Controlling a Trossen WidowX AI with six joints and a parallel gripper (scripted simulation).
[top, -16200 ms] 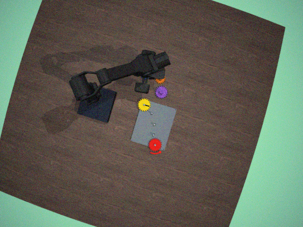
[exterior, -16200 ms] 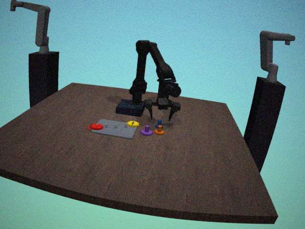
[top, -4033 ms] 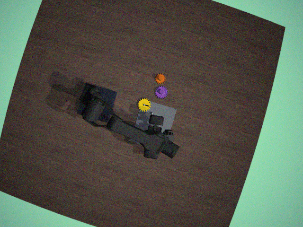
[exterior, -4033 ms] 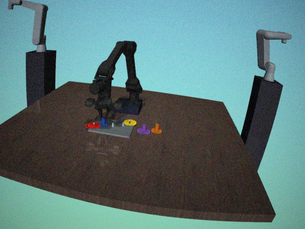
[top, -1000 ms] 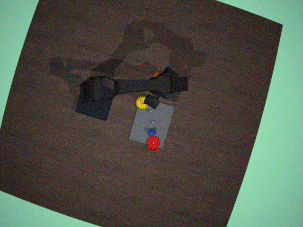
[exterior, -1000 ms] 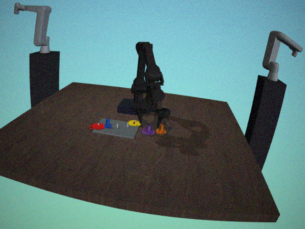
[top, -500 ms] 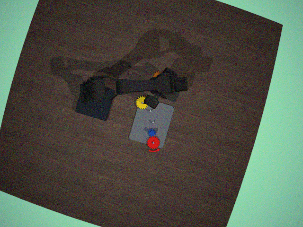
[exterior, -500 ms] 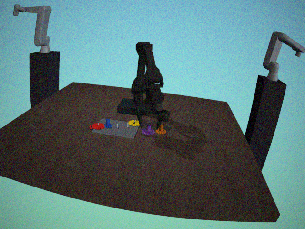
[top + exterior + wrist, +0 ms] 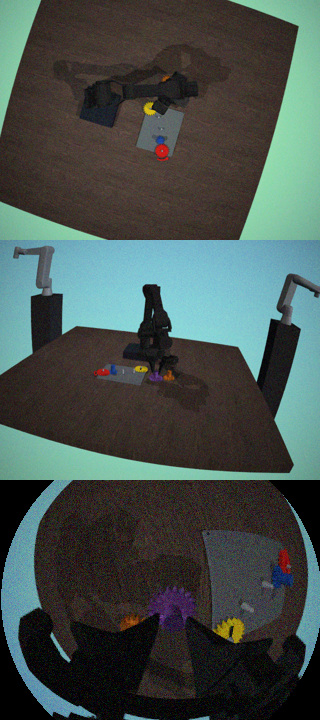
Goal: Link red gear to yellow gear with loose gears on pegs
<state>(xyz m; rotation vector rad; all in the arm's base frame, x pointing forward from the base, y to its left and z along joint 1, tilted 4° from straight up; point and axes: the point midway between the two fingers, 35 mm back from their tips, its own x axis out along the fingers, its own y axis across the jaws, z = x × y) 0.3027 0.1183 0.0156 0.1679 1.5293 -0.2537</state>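
Now: gripper tip 10 mm above the purple gear. From my gripper tip the other things lie so: yellow gear 80 mm to the right, 60 mm behind, 10 mm below; blue gear 210 mm to the right, 30 mm ahead; orange gear 60 mm to the left, 30 mm behind, 10 mm below.
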